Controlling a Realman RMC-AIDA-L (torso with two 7-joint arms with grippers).
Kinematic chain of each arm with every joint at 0, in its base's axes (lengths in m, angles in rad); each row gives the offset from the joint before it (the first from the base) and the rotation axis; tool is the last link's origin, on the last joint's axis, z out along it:
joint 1: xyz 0 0 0.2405 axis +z
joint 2: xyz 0 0 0 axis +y
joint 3: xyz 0 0 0.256 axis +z
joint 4: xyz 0 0 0 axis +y
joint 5: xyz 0 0 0.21 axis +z
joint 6: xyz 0 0 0 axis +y
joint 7: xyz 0 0 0.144 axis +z
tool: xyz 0 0 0
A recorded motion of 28 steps. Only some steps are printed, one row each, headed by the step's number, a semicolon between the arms.
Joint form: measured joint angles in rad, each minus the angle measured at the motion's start. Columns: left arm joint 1, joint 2, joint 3, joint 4, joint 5, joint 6, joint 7; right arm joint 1, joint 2, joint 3, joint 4, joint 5, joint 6, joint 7.
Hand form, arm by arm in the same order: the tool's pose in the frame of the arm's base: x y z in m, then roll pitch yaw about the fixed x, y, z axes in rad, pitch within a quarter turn. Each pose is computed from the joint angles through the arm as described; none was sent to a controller.
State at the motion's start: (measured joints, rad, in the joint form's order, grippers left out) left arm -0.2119 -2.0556 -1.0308 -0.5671 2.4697 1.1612 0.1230; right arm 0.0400 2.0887 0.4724 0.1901 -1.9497 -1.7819 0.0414
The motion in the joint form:
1: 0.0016 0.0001 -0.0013 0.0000 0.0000 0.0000 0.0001; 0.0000 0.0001 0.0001 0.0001 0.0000 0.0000 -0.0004
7: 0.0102 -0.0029 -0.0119 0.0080 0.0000 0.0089 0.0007; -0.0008 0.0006 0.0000 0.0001 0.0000 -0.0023 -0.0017
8: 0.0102 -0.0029 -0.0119 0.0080 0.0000 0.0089 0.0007; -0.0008 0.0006 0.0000 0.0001 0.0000 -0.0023 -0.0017
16: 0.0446 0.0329 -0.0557 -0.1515 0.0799 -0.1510 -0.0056; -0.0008 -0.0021 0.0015 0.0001 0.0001 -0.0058 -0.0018
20: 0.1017 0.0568 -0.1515 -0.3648 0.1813 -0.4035 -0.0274; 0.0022 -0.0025 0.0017 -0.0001 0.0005 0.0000 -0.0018
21: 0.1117 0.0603 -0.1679 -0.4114 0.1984 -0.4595 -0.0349; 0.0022 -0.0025 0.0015 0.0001 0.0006 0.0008 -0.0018
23: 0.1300 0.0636 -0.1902 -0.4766 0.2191 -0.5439 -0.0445; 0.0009 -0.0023 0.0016 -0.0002 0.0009 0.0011 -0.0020
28: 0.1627 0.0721 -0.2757 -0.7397 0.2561 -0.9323 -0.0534; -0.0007 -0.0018 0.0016 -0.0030 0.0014 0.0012 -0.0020
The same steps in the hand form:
1: -0.2966 0.3090 -0.0003 -1.4598 -0.6977 -0.2934; 0.3527 0.1695 0.0170 -1.2440 0.6738 0.4276
7: -0.3010 0.3060 0.0016 -1.4436 -0.6945 -0.2901; 0.3525 0.1691 0.0170 -1.2426 0.6723 0.4292
8: -0.3010 0.3060 0.0016 -1.4436 -0.6945 -0.2901; 0.3525 0.1691 0.0170 -1.2426 0.6723 0.4292
16: -0.2879 0.3184 0.0069 -1.5242 -0.7097 -0.2500; 0.3528 0.1690 0.0185 -1.2398 0.6681 0.4328
20: -0.2750 0.3318 0.0198 -1.6118 -0.7231 -0.1559; 0.3531 0.1703 0.0183 -1.2437 0.6693 0.4285
21: -0.2710 0.3345 0.0225 -1.6319 -0.7275 -0.1355; 0.3532 0.1703 0.0182 -1.2442 0.6697 0.4277
23: -0.2672 0.3368 0.0259 -1.6638 -0.7331 -0.0942; 0.3535 0.1699 0.0181 -1.2442 0.6695 0.4258
28: -0.2438 0.3498 0.0416 -1.8119 -0.7268 0.0930; 0.3541 0.1691 0.0182 -1.2455 0.6678 0.4219

